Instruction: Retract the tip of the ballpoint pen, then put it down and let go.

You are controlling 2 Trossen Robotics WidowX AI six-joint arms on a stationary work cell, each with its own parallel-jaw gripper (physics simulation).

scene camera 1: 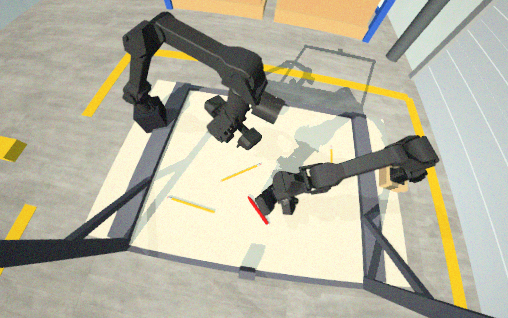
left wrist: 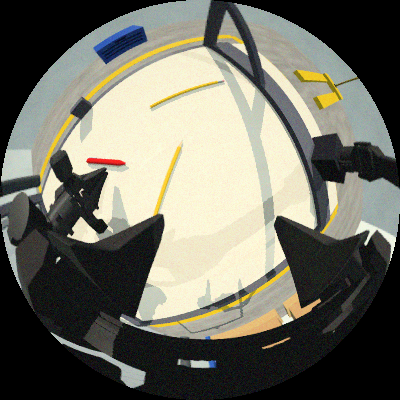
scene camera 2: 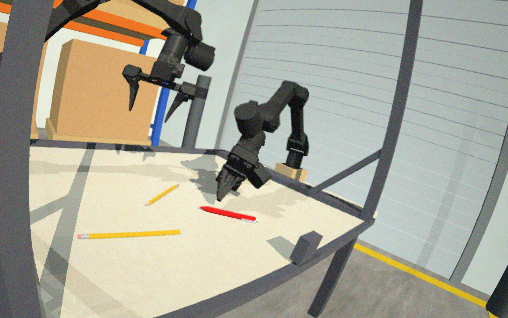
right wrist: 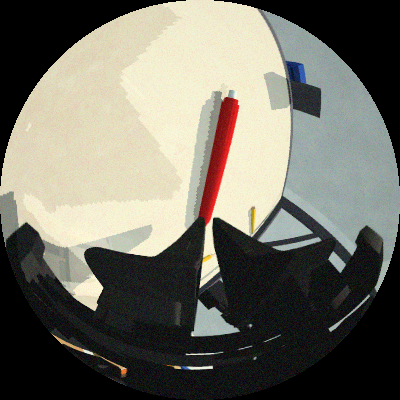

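Pixels of known places: left gripper, fingertip midpoint: (left wrist: pixel 222 220) (scene camera 2: pixel 147 116); right gripper, fingertip midpoint: (left wrist: pixel 105 169) (scene camera 2: pixel 218 200) (right wrist: pixel 207 222); left arm's base, origin of the base link: (scene camera 1: pixel 146 106) (left wrist: pixel 341 157); right arm's base, origin of the base link: (scene camera 1: pixel 396 176) (scene camera 2: pixel 292 166).
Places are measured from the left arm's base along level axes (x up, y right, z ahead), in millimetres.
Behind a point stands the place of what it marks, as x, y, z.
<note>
A red ballpoint pen (scene camera 1: pixel 258 210) @[-94, 493, 342] (scene camera 2: pixel 227 213) @[-97, 489, 335] (left wrist: pixel 106 161) @[-94, 476, 336] (right wrist: pixel 220 155) @[-95, 505, 350] lies flat on the table. Its light push button (right wrist: pixel 232 94) @[-98, 550, 365] sticks out at the end away from my right gripper. Its tapered end looks red in scene camera 2; in the right wrist view my fingertips hide that end. My right gripper (scene camera 1: pixel 264 202) @[-80, 458, 347] (scene camera 2: pixel 219 199) @[-80, 458, 347] (left wrist: pixel 105 169) @[-80, 458, 347] (right wrist: pixel 207 222) @[-80, 458, 347] is shut with nothing between its fingers, pointing down, close above the table by the tapered end; whether it touches the pen I cannot tell. My left gripper (scene camera 2: pixel 149 115) @[65, 259, 290] (left wrist: pixel 222 220) @[65, 259, 290] is open and empty, high above the back of the table.
Yellow pencils lie on the table: one (scene camera 1: pixel 192 204) @[-100, 409, 111] (scene camera 2: pixel 129 234) @[-101, 407, 97] (left wrist: pixel 187 93) @[-102, 407, 111] toward the front left, one (scene camera 1: pixel 241 172) @[-101, 331, 318] (scene camera 2: pixel 162 195) @[-102, 337, 299] (left wrist: pixel 169 178) @[-101, 329, 300] near the middle, one (scene camera 1: pixel 331 154) @[-99, 349, 727] behind my right arm. A dark block (scene camera 1: pixel 247 271) @[-50, 666, 252] (scene camera 2: pixel 306 247) @[-63, 674, 222] stands at the front edge. Dark frame bars border the table.
</note>
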